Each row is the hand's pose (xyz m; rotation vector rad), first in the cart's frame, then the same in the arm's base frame.
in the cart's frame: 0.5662 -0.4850 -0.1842 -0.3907 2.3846 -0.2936
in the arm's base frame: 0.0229 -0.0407 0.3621 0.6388 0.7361 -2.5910
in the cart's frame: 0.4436 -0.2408 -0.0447 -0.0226 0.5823 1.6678
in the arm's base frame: 0.2545 -0.0685 0.1628 -1.1021 1.0356 -0.5723
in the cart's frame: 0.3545 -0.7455 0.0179 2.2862 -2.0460 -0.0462
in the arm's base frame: -0.1149 0.2900 0.2033 -0.2742 -1.7313 1.6126
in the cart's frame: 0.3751 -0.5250 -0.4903 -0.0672 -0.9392 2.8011
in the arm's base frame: -0.2427 -0.2488 0.2282 -1.1774 1.3325 1.2856
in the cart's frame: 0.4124 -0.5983 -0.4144 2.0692 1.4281 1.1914
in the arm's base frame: -0.2425 -0.1466 0.2738 0.6527 0.0922 -0.2434
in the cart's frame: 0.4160 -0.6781 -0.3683 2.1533 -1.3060 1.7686
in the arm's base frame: -0.2745 -0.0622 0.2926 -0.2932 -0.3112 1.4803
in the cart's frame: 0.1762 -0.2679 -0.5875 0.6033 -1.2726 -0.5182
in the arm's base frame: -0.1630 -0.4684 -0.0179 -1.8853 -1.9905 -0.0280
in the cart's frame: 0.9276 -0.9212 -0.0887 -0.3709 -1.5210 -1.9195
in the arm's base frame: -0.1465 0.2750 0.8111 1.0119 1.7727 0.1799
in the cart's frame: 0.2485 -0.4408 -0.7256 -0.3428 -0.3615 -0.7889
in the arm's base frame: -0.3544 -0.4792 0.1143 2.1463 1.4246 1.6809
